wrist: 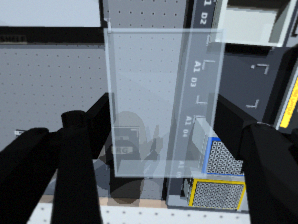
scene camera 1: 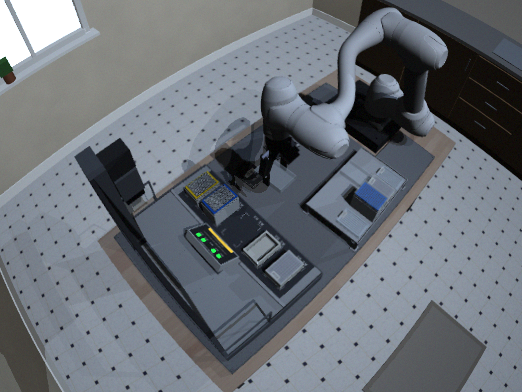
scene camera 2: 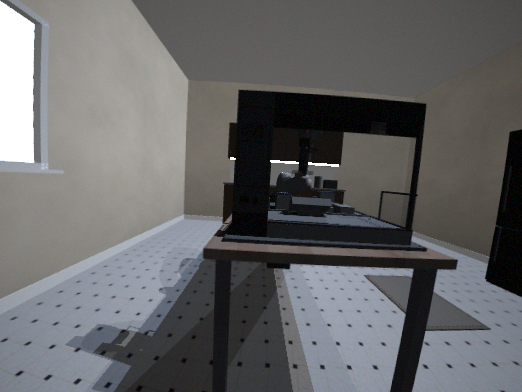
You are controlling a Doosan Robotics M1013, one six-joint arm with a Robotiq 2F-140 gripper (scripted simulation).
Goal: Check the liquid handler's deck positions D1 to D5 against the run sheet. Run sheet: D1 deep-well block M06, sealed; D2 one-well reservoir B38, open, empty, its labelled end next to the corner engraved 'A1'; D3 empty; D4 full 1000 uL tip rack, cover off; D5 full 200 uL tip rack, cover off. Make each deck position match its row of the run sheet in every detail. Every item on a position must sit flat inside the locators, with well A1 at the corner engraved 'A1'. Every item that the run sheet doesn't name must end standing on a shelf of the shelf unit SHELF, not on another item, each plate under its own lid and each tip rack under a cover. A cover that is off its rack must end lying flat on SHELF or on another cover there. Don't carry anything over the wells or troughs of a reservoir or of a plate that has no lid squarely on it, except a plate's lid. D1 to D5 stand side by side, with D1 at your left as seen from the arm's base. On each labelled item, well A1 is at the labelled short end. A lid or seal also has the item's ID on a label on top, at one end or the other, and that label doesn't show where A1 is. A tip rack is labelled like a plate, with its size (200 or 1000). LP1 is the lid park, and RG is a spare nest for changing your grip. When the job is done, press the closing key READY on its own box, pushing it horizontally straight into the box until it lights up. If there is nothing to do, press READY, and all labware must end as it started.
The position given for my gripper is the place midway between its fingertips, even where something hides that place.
Note:
In view: my gripper (wrist: 161,106), a blue-framed tip rack (scene camera 1: 223,202), a white one-well reservoir (scene camera 1: 258,251), a deep-well block (scene camera 1: 288,265), a yellow-framed tip rack (wrist: 216,191) and a clear tip rack cover (wrist: 163,83).
The blue-framed tip rack also shows in the wrist view (wrist: 221,161). The wrist view does not show the deep-well block: it is out of frame.

